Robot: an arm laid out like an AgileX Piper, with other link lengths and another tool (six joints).
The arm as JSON. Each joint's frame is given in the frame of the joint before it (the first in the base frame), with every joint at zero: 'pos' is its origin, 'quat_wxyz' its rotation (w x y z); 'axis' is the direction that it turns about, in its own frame. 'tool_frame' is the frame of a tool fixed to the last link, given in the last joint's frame.
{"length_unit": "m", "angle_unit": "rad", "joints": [
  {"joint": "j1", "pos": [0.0, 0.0, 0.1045], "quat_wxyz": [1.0, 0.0, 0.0, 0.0], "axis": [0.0, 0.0, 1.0]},
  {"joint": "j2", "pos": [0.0, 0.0, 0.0], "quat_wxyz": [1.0, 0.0, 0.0, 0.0], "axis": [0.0, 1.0, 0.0]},
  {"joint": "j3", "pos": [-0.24, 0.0, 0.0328], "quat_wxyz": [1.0, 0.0, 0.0, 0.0], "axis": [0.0, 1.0, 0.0]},
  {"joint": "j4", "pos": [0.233, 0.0, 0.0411], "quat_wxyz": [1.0, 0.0, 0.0, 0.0], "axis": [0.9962, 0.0, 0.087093]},
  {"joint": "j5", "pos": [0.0, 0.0, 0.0], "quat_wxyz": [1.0, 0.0, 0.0, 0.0], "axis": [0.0, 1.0, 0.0]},
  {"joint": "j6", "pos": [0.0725, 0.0, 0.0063], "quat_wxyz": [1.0, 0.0, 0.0, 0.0], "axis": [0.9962, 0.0, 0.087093]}
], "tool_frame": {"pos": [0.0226, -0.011, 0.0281], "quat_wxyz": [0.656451, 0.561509, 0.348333, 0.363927]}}
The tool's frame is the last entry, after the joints.
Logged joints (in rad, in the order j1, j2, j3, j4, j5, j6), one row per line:
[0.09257 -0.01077 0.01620 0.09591 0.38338 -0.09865]
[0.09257 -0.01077 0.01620 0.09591 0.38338 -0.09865]
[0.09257 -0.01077 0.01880 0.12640 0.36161 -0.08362]
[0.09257 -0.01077 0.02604 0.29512 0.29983 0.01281]
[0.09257 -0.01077 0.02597 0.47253 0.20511 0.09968]
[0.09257 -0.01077 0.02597 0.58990 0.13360 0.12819]
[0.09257 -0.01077 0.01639 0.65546 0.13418 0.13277]
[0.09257 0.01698 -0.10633 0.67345 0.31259 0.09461]
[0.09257 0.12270 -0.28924 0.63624 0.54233 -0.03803]
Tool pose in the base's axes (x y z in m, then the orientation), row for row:
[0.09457 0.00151 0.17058 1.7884 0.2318 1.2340]
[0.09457 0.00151 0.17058 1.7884 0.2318 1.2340]
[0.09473 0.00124 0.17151 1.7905 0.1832 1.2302]
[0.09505 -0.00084 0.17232 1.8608 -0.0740 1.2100]
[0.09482 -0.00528 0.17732 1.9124 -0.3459 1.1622]
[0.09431 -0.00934 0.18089 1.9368 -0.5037 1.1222]
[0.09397 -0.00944 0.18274 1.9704 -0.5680 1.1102]
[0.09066 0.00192 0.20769 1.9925 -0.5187 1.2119]
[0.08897 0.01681 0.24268 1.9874 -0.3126 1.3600]
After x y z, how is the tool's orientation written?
As angles about the fixed x, y, z axes (roll, pitch, yaw), in radians.
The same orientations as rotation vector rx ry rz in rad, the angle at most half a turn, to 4 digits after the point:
[1.3905 1.1957 0.6750]
[1.3905 1.1957 0.6750]
[1.4243 1.1721 0.7126]
[1.6428 1.0703 0.8903]
[1.8417 0.9088 1.0873]
[1.9397 0.7882 1.2036]
[1.9938 0.7593 1.2517]
[1.9720 0.9184 1.2581]
[1.8170 1.1847 1.1477]

